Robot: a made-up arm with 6 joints. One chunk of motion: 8 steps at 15 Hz.
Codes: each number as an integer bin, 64 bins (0 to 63) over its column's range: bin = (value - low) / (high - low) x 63, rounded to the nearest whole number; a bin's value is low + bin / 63 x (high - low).
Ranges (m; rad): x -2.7..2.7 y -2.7..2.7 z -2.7..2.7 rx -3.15..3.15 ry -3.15..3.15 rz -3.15..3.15
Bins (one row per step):
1: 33 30 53 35 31 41
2: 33 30 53 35 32 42
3: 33 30 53 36 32 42
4: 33 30 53 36 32 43
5: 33 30 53 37 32 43
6: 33 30 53 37 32 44
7: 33 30 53 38 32 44
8: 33 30 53 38 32 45
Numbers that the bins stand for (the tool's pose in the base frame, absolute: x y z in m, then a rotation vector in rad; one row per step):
1: 0.1286 -0.1286 1.8429 0.3500 -0.0500 0.9500
2: 0.1286 -0.1286 1.8429 0.3500 0.0500 1.0500
3: 0.1286 -0.1286 1.8429 0.4500 0.0500 1.0500
4: 0.1286 -0.1286 1.8429 0.4500 0.0500 1.1500
5: 0.1286 -0.1286 1.8429 0.5500 0.0500 1.1500
6: 0.1286 -0.1286 1.8429 0.5500 0.0500 1.2500
7: 0.1286 -0.1286 1.8429 0.6500 0.0500 1.2500
8: 0.1286 -0.1286 1.8429 0.6500 0.0500 1.3500

